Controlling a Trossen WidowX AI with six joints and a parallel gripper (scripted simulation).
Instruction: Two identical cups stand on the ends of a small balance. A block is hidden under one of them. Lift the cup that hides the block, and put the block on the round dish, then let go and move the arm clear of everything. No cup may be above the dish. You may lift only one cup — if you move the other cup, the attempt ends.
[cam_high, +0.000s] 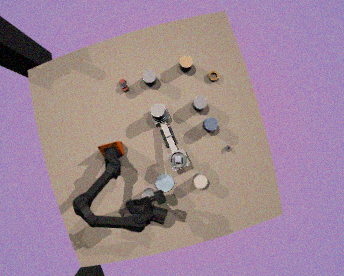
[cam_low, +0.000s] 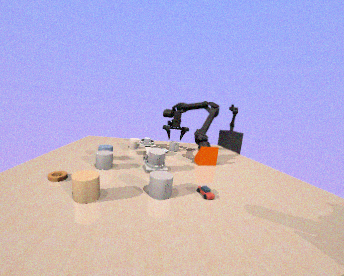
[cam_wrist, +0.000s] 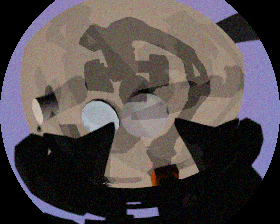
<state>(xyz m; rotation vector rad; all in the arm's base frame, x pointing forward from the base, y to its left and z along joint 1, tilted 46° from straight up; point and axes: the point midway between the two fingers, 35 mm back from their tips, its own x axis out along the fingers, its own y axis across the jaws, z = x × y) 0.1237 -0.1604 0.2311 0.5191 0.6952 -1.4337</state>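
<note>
My gripper tip is now 200 mm short of the pale bluish block, 150 mm to the right of it and 10 mm below it. From my gripper tip the other things lie so: cream cup 270 mm ahead, 40 mm below; balance beam 190 mm ahead, 270 mm to the left, 40 mm below; round light-blue dish 100 mm ahead, 40 mm to the left, 70 mm below.
</note>
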